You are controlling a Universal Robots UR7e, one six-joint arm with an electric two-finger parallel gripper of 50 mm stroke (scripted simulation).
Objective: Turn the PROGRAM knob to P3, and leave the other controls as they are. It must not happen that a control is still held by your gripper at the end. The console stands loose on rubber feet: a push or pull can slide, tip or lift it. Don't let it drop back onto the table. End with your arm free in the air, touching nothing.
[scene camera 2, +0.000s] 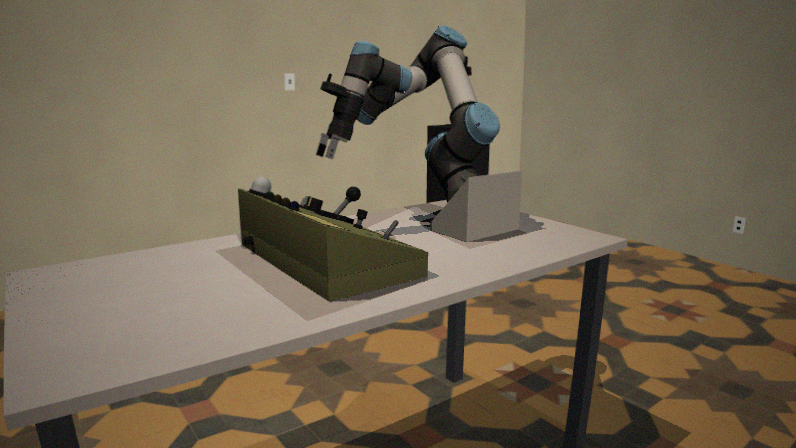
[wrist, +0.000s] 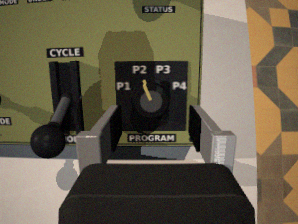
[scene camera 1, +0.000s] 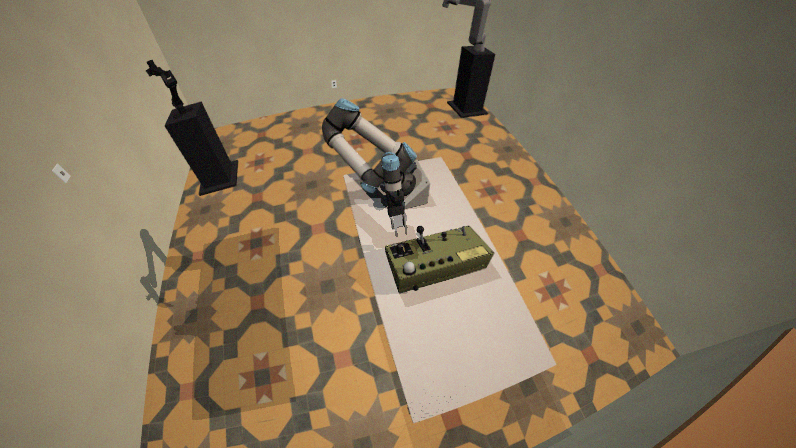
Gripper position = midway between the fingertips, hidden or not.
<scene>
I see my gripper point(scene camera 2: 324, 156) and an olive console point(scene camera 2: 327, 253).
The olive console shows as well in the wrist view point(wrist: 130, 60) and in scene camera 1 point(scene camera 1: 463, 251). My gripper also shows in the wrist view point(wrist: 155, 119).
</scene>
